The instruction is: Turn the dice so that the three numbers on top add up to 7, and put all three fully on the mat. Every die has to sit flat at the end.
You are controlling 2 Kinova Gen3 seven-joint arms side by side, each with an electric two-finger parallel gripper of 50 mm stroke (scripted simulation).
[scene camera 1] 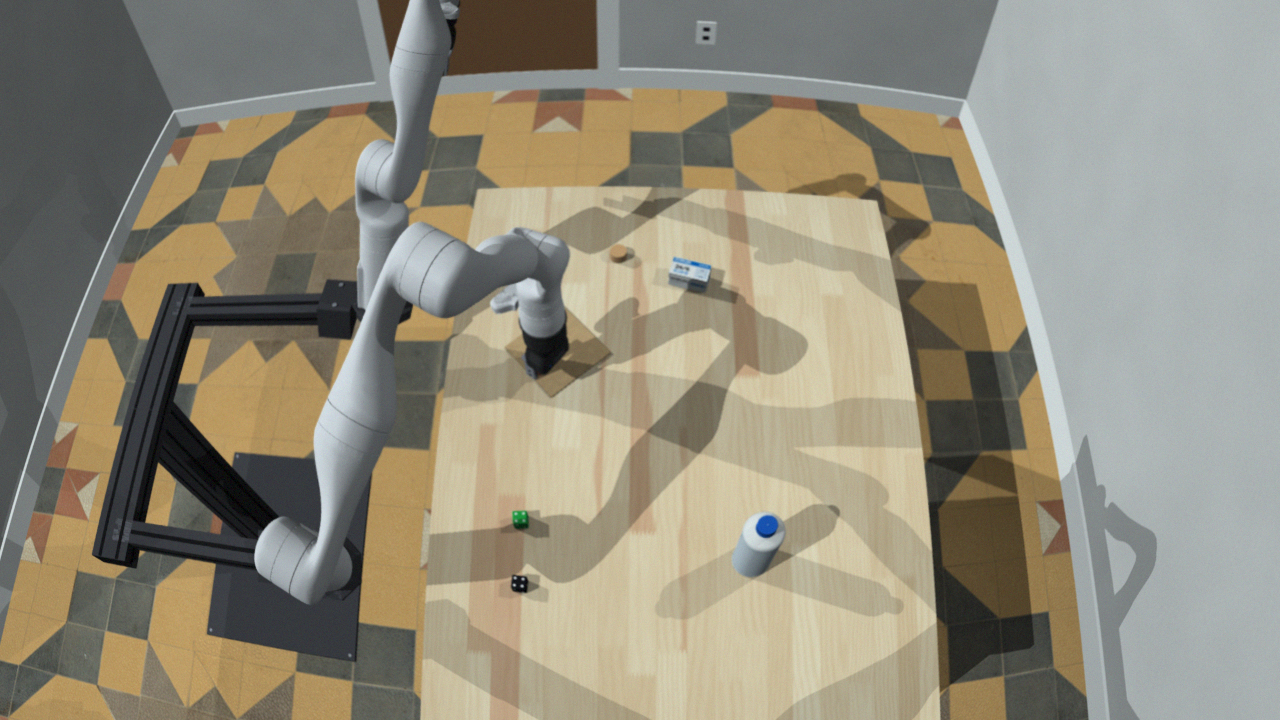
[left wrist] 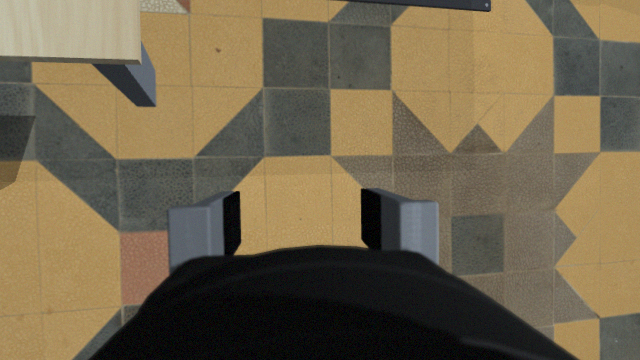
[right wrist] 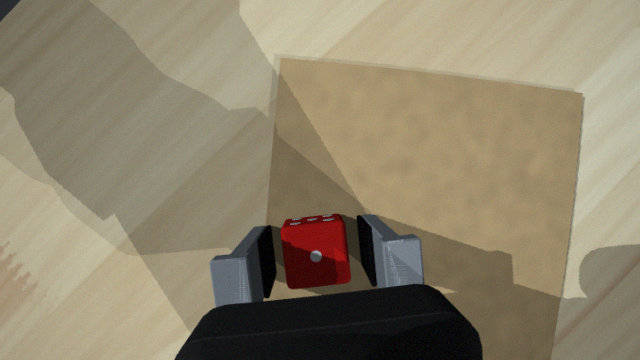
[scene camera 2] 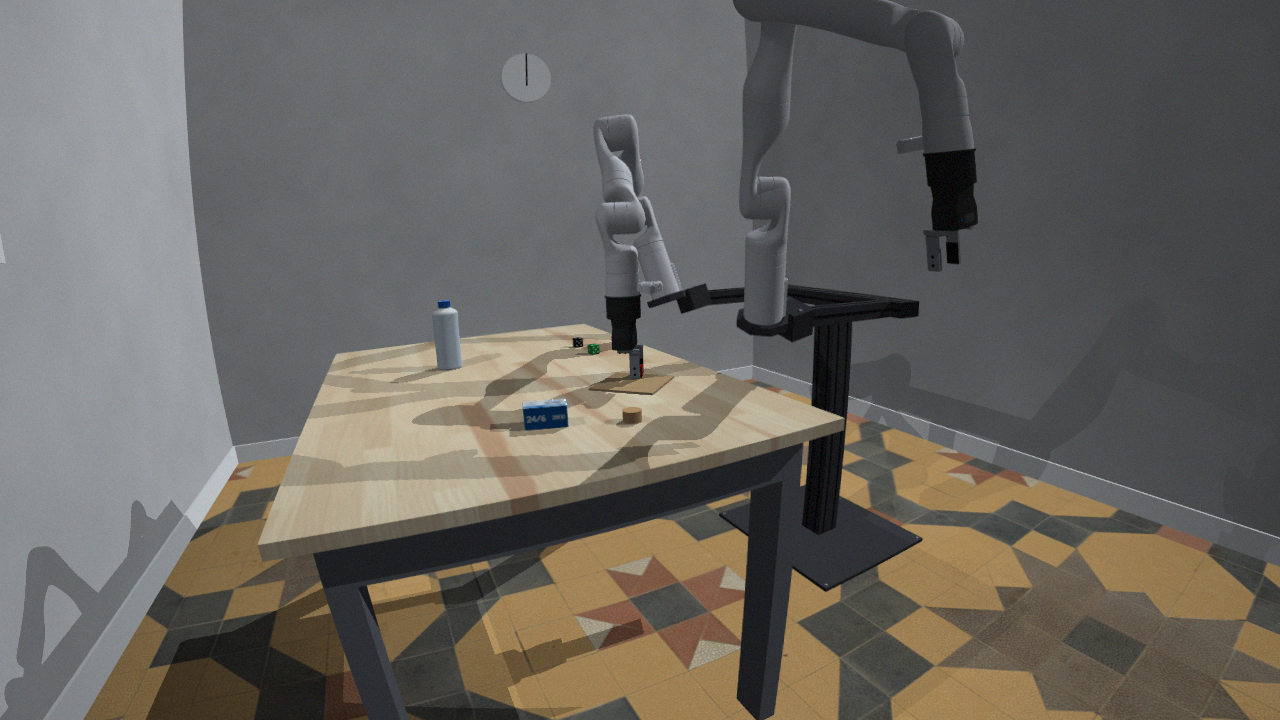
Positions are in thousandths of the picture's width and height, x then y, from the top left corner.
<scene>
In view: my left gripper (scene camera 2: 738, 370), my right gripper (scene camera 2: 498, 522), a brown square mat (scene camera 1: 457, 487) and a staples box (scene camera 2: 427, 576).
The brown square mat shows as well in the right wrist view (right wrist: 755, 479) and in scene camera 2 (scene camera 2: 507, 534). The staples box also shows in scene camera 1 (scene camera 1: 541, 383). My left gripper is seen too in the left wrist view (left wrist: 471, 599). The left wrist view misses the brown square mat: it is out of frame. The left wrist view does not show the staples box: it is out of frame.
</scene>
